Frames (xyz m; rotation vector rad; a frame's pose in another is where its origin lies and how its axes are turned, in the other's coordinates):
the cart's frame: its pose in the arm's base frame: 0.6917 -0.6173 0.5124 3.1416 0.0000 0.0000
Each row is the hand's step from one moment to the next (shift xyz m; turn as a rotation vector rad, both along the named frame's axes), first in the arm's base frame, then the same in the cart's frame.
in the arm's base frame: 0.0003 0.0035 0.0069 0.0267 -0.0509 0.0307
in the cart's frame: 0.0003 -0.0035 -0.0069 0.0267 0.0509 -0.0307
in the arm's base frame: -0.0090 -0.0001 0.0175 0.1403 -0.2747 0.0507
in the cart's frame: -0.0090 0.0001 -0.0175 0.1403 0.2747 -0.0507
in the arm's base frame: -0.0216 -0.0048 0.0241 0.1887 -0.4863 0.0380
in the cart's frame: -0.0216 0.0048 -0.0241 0.1887 0.4863 -0.0380
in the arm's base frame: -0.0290 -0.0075 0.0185 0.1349 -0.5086 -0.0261
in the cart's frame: -0.0290 0.0075 -0.0185 0.1349 0.5086 0.0261
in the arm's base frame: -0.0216 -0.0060 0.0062 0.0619 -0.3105 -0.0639
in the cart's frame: -0.0216 0.0060 -0.0062 0.0619 0.3105 0.0639
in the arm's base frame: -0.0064 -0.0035 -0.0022 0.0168 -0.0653 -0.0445
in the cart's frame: -0.0064 0.0035 0.0022 0.0168 0.0653 0.0445
